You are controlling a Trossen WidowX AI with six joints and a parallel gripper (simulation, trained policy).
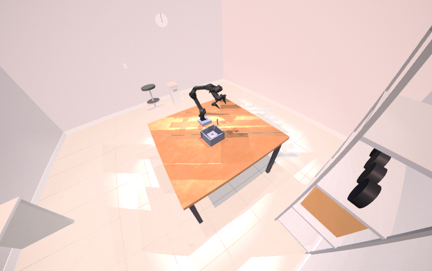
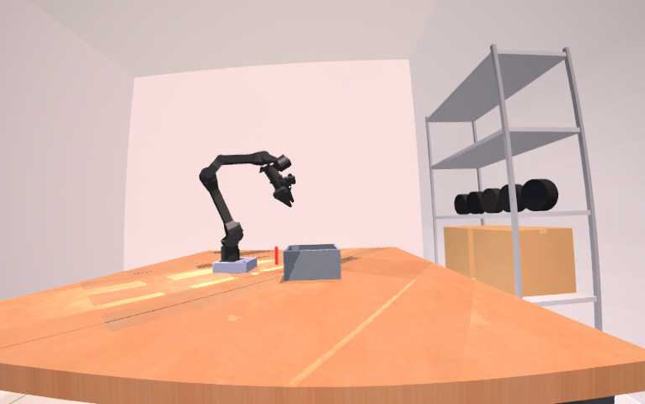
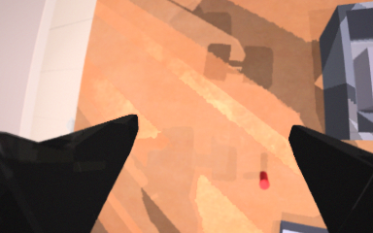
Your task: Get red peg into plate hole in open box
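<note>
My gripper tip is now 230 mm above the red peg, 70 mm past it and 40 mm to the left of it. The rest, counted from my gripper tip: plate (230 mm below, 220 mm to the right, 110 mm ahead); then grey box (250 mm below, 220 mm to the right, 110 mm ahead).
</note>
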